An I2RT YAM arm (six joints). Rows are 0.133 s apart.
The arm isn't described. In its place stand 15 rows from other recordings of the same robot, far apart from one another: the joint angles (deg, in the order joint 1, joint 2, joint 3, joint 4, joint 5, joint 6), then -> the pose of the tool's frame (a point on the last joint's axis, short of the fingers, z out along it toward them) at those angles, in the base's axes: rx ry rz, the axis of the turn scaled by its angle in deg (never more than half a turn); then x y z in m.
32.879 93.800 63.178 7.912 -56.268 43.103 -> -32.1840 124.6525 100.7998 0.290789 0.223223 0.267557
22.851 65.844 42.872 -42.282 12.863 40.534 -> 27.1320 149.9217 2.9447 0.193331 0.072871 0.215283
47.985 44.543 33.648 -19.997 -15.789 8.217 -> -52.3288 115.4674 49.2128 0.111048 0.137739 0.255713
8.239 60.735 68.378 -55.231 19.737 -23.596 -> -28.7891 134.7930 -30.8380 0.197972 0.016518 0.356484
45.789 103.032 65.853 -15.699 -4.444 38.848 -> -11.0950 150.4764 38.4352 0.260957 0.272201 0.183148
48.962 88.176 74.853 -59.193 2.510 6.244 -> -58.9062 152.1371 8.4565 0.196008 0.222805 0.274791
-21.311 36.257 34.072 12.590 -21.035 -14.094 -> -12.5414 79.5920 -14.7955 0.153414 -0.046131 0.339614
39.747 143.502 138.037 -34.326 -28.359 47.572 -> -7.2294 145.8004 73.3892 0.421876 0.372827 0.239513
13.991 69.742 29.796 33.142 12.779 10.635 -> 6.7470 96.5008 7.6927 0.256999 0.055919 0.236984
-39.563 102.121 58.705 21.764 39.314 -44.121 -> 25.1631 125.3239 -89.3193 0.285533 -0.265160 0.209347
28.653 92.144 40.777 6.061 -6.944 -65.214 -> -101.0768 89.8594 -9.6448 0.266996 0.150796 0.145667
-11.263 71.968 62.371 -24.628 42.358 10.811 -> 46.1637 110.7694 -45.7933 0.262851 -0.076803 0.326433
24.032 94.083 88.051 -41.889 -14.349 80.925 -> 67.0784 139.5379 59.0342 0.326525 0.155257 0.330231
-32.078 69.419 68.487 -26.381 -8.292 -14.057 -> 13.3303 117.3148 -20.2815 0.231664 -0.139139 0.366540
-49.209 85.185 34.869 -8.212 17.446 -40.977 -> 18.6681 161.5547 -50.0234 0.159704 -0.201415 0.134257
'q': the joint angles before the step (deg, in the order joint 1, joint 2, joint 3, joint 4, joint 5, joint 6). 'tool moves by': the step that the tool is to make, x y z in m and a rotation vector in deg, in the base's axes. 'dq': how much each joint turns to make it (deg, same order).
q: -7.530, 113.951, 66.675, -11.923, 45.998, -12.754
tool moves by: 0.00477, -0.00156, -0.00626, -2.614, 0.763, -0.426
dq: 0.021, 1.793, 0.591, 1.879, 2.535, -1.486
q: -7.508, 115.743, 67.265, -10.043, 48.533, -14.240
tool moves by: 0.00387, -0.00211, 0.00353, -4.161, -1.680, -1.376
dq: 0.000, 0.219, 0.000, 3.627, 4.022, -1.551
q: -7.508, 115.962, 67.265, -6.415, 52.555, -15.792
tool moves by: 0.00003, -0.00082, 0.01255, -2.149, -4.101, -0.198
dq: -0.044, -2.011, -1.312, 4.786, 1.355, -1.421
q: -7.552, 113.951, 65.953, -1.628, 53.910, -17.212
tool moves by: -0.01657, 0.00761, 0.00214, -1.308, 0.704, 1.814
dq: 0.832, -3.628, -5.354, 3.472, 0.394, -2.818
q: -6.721, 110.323, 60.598, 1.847, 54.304, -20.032
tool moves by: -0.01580, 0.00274, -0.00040, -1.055, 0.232, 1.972
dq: 0.109, -3.103, -5.377, 5.051, -0.504, -3.563
